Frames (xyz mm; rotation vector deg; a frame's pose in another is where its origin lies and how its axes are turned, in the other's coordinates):
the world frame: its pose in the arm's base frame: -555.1 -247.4 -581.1 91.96 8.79 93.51
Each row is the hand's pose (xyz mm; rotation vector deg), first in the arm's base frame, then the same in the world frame.
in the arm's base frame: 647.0 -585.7 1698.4 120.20 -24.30 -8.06
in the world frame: 1746.6 1049.5 1613.6 -7.76 -88.75 -21.79
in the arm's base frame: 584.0 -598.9 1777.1 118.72 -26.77 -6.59
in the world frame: 1790.1 1134.3 1578.3 -10.38 -88.16 -20.43
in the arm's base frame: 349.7 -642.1 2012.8 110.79 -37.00 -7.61
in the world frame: 1911.4 1411.5 1434.2 -22.22 -90.34 -18.06
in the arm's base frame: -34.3 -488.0 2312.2 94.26 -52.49 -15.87
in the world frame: 2180.0 1666.3 1082.4 -43.76 -97.31 -17.65
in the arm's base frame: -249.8 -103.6 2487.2 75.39 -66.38 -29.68
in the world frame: 2518.2 1618.4 753.5 -66.48 -107.71 -18.99
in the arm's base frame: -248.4 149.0 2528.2 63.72 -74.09 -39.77
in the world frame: 2704.6 1477.2 649.6 -79.93 -115.55 -19.52
